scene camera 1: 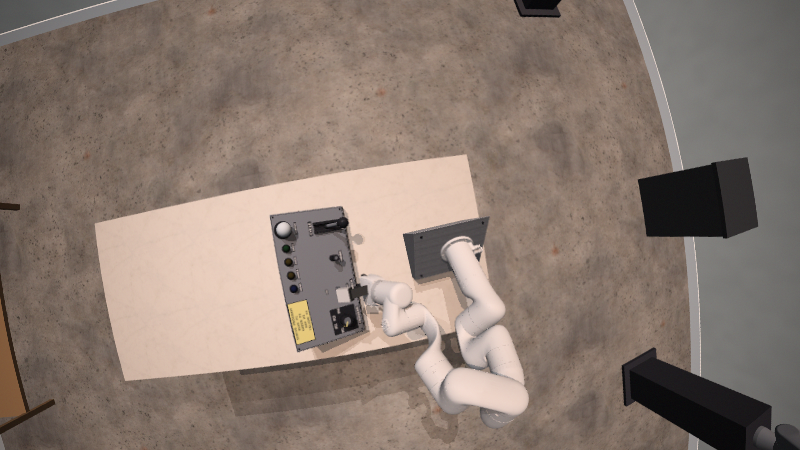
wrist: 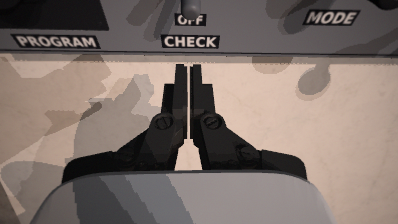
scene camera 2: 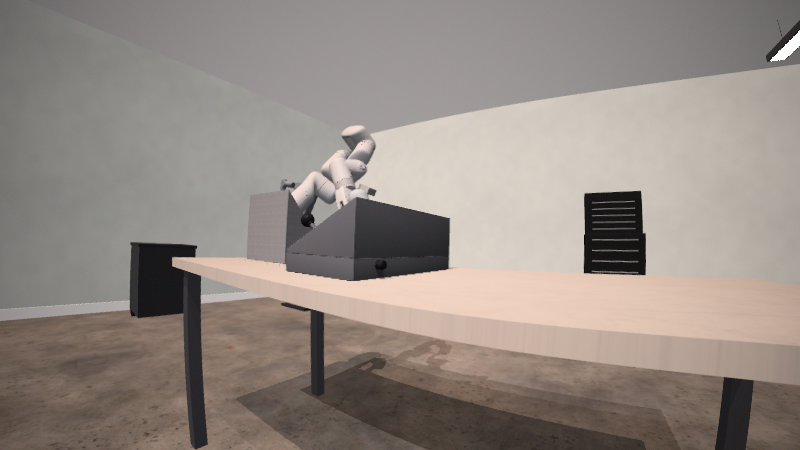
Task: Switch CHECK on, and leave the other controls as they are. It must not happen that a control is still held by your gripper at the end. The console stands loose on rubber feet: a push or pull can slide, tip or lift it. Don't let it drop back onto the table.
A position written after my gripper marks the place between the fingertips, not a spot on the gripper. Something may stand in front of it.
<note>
In view: my gripper [wrist: 188,81] and a grey console [scene camera 2: 363,236].
The grey console also shows in scene camera 1 [scene camera 1: 304,261] and in the wrist view [wrist: 357,36].
</note>
